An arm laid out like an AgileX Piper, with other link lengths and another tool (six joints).
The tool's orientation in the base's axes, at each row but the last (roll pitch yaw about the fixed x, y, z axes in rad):
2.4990 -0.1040 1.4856
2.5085 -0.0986 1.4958
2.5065 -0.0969 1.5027
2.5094 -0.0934 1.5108
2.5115 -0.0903 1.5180
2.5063 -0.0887 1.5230
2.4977 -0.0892 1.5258
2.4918 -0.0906 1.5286
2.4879 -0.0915 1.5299
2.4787 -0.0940 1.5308
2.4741 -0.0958 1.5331
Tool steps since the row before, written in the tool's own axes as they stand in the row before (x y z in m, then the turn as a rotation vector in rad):
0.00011 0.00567 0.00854 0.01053 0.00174 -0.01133
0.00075 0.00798 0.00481 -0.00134 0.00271 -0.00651
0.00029 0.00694 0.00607 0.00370 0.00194 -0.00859
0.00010 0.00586 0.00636 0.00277 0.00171 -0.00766
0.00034 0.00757 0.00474 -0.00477 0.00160 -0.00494
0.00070 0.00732 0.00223 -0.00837 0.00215 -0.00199
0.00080 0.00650 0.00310 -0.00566 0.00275 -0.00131
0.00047 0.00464 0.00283 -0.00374 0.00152 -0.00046
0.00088 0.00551 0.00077 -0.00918 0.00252 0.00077
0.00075 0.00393 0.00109 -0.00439 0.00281 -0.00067
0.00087 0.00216 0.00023 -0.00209 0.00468 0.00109
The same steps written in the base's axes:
0.00966 -0.00036 -0.00341 -0.00458 0.00985 0.01115
0.00930 -0.00003 0.00091 -0.00181 -0.00188 0.00669
0.00919 -0.00026 -0.00074 -0.00333 0.00314 0.00839
0.00849 -0.00025 -0.00165 -0.00302 0.00227 0.00742
0.00891 -0.00019 0.00066 -0.00189 -0.00510 0.00448
0.00723 0.00013 0.00260 0.00014 -0.00861 0.00212
0.00708 0.00035 0.00149 0.00115 -0.00594 0.00218
0.00542 0.00019 0.00059 0.00077 -0.00388 0.00094
0.00486 0.00043 0.00281 0.00209 -0.00932 0.00008
0.00379 0.00045 0.00162 0.00162 -0.00465 0.00184
0.00187 0.00069 0.00123 0.00426 -0.00244 0.00183

